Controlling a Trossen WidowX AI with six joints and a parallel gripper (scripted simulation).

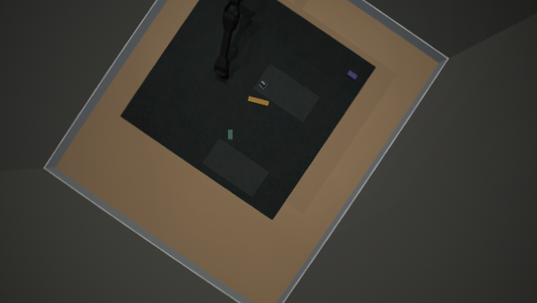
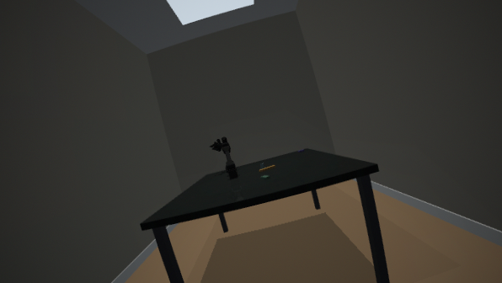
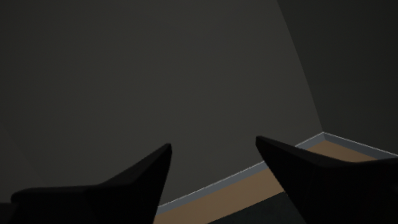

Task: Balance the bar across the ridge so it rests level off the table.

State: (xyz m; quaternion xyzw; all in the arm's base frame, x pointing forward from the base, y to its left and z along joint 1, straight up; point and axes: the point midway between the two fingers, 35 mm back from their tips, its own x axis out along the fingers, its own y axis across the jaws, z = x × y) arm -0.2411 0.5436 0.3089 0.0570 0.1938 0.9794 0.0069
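Now: gripper tip 580 mm short of the orange bar, 560 mm to the left of it and 300 mm above it. Also, from my gripper tip: green block (860 mm to the right, 550 mm ahead, 300 mm below); purple block (1020 mm ahead, 300 mm below, 40 mm to the right).
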